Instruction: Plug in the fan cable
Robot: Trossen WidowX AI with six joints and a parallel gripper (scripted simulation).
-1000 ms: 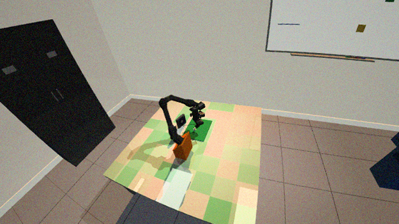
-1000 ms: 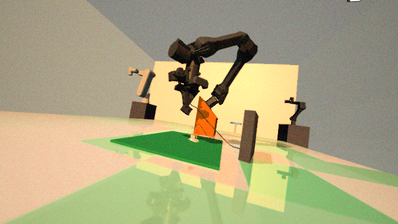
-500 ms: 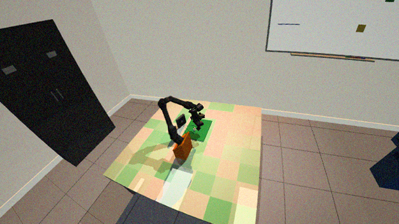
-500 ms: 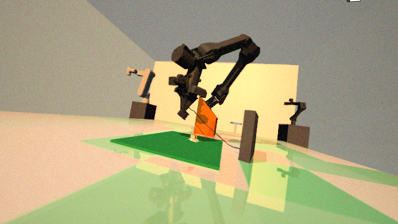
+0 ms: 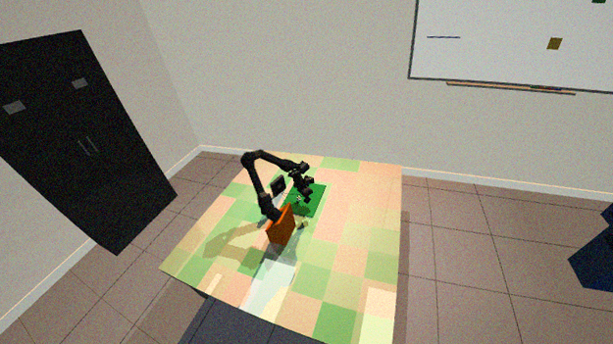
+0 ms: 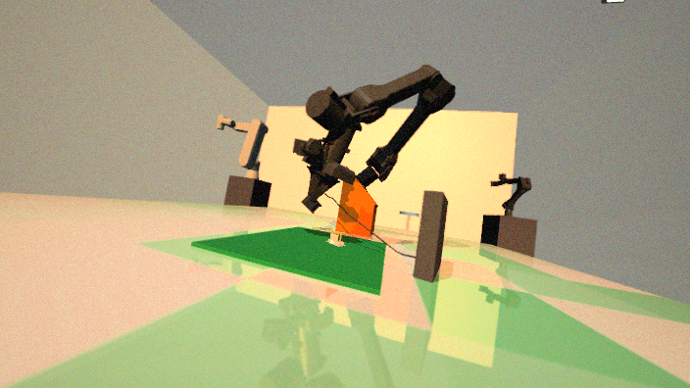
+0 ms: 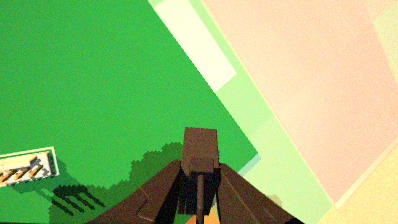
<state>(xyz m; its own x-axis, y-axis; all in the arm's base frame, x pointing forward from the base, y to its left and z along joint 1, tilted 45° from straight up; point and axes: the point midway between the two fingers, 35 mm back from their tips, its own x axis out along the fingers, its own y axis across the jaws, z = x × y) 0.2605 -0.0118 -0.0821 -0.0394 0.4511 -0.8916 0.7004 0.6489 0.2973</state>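
Now: gripper tip 90 mm to the right of the four-pin fan header, 80 mm above it and 60 mm short of it. The rest, counted from my gripper tip: dark fan 240 mm to the left, 100 mm ahead, 30 mm below; fan plug 10 mm below, 10 mm behind; board 100 mm below, 80 mm ahead, 60 mm to the left.
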